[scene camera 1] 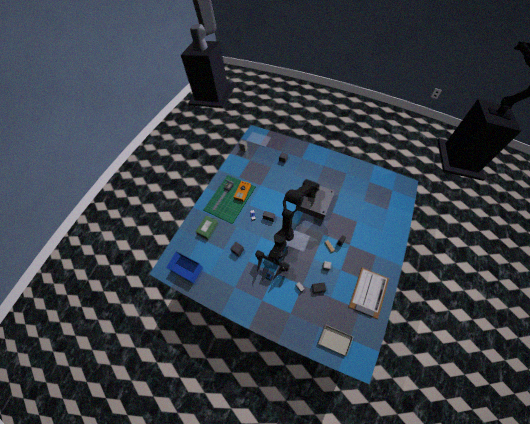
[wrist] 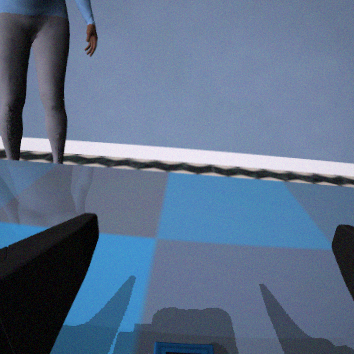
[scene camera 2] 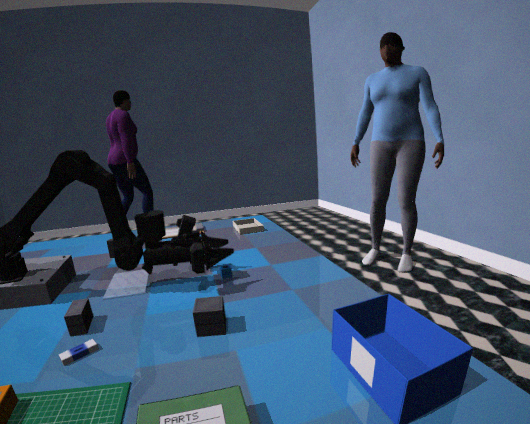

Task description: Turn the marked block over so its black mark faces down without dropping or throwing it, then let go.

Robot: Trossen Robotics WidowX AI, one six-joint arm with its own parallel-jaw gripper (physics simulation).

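Seen in the pictures: gripper, fingertip midpoint: (scene camera 1: pixel 265 275) (wrist: pixel 216 231) (scene camera 2: pixel 230 245); arm's base at its link origin: (scene camera 1: pixel 310 192) (scene camera 2: pixel 12 277).
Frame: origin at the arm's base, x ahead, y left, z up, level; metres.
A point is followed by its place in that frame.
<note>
The marked block (scene camera 1: pixel 269 275) @(z -0.035, x 0.541, y -0.126 m) (scene camera 2: pixel 226 271) @(z -0.043, x 0.540, y -0.146 m) (wrist: pixel 184 349) @(z -0.035, x 0.552, y -0.135 m) is a small blue cube resting on the blue and grey checked table. In the wrist view it is cut off by the bottom edge, and part of the dark mark shows on its upward face. My gripper (scene camera 1: pixel 267 270) @(z 0.022, x 0.559, y -0.143 m) (scene camera 2: pixel 230 246) @(z 0.022, x 0.559, y -0.143 m) (wrist: pixel 216 231) @(z 0.022, x 0.559, y -0.143 m) is open and empty, its fingers wide apart. It points nearly level, out over the table, and hangs above the block. In the wrist view the block lies below and between the two fingers. The block's lower sides are hidden in that view.
A dark block (scene camera 1: pixel 237 249) @(z -0.010, x 0.447, y -0.330 m) (scene camera 2: pixel 210 316) @(z -0.020, x 0.431, y -0.364 m) stands to one side, with a blue bin (scene camera 2: pixel 420 382) @(z 0.002, x 0.569, y -0.663 m) beyond it. A small light block (scene camera 1: pixel 300 287) @(z -0.031, x 0.567, y 0.047 m) and another dark block (scene camera 1: pixel 319 288) @(z -0.028, x 0.551, y 0.144 m) lie on the other side. A cream tray (scene camera 2: pixel 250 229) @(z -0.046, x 0.768, y 0.200 m) stands near the far table edge.
</note>
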